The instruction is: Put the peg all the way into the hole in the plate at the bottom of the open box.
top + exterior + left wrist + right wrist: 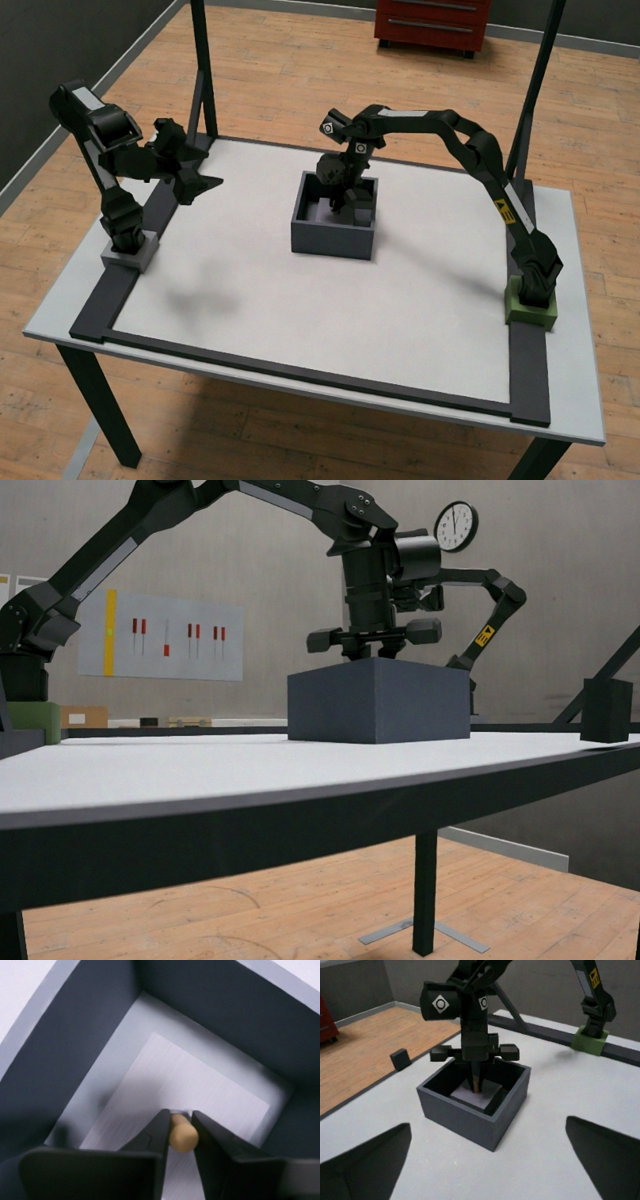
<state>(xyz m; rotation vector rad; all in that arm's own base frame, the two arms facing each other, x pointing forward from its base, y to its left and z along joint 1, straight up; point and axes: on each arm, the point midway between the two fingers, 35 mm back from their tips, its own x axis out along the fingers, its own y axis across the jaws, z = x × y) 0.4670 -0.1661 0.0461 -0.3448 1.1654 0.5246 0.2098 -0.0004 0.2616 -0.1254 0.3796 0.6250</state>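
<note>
Now: the peg 50 mm below my left hand. Round my left hand: grey plate: 60 mm below; then box: 70 mm below.
</note>
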